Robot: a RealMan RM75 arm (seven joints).
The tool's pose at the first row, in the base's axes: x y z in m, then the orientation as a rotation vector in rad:
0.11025 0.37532 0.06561 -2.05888 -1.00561 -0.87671
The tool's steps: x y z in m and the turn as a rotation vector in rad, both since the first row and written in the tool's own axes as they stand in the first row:
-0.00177 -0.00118 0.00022 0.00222 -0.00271 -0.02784
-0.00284 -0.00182 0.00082 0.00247 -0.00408 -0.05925
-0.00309 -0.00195 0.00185 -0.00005 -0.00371 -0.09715
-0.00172 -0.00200 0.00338 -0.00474 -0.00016 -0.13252
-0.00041 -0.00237 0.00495 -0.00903 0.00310 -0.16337
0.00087 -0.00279 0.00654 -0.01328 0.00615 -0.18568
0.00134 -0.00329 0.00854 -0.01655 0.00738 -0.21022
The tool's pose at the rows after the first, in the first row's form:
0.10848 0.37538 0.06441 -2.04923 -1.03853 -0.88683
0.10760 0.37575 0.06341 -2.03872 -1.07421 -0.90127
0.10765 0.37653 0.06269 -2.02648 -1.11547 -0.92241
0.10867 0.37829 0.06295 -2.01435 -1.15168 -0.94669
0.10941 0.38021 0.06323 -2.00332 -1.18309 -0.96811
0.11010 0.38216 0.06349 -1.99555 -1.20516 -0.98503
0.11045 0.38416 0.06291 -1.98691 -1.23091 -1.00059

